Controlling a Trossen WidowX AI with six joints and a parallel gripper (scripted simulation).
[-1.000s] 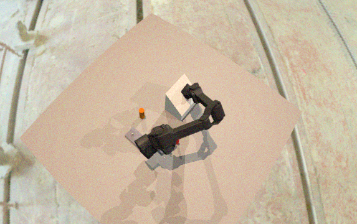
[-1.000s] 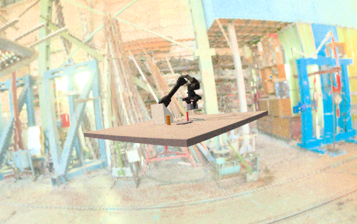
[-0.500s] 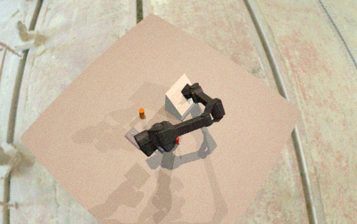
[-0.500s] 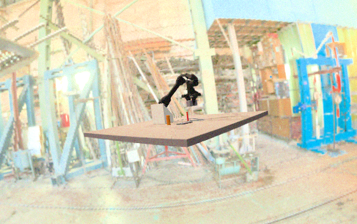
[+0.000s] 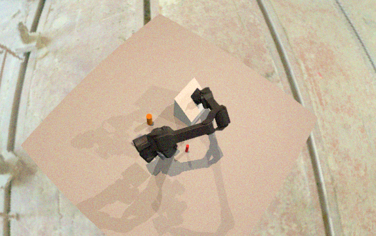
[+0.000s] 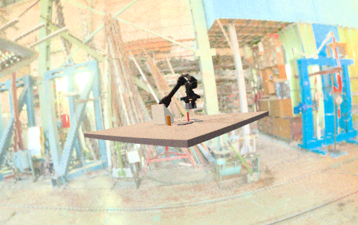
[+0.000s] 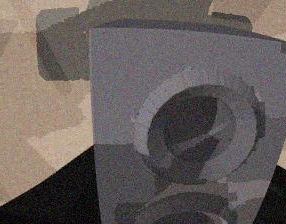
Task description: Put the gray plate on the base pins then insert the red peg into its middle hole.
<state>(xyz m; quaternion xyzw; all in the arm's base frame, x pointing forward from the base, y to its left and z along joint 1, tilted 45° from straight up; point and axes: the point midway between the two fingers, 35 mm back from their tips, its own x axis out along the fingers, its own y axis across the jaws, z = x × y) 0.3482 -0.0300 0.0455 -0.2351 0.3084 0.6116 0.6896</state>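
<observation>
My gripper tip is now 110 mm above the base, 100 mm to the left of it and 10 mm past it. Round my gripper tip: gray plate 30 mm above; red peg 110 mm behind, 90 mm to the left, 80 mm below; orange cylinder 160 mm to the right, 130 mm behind, 80 mm below.
</observation>
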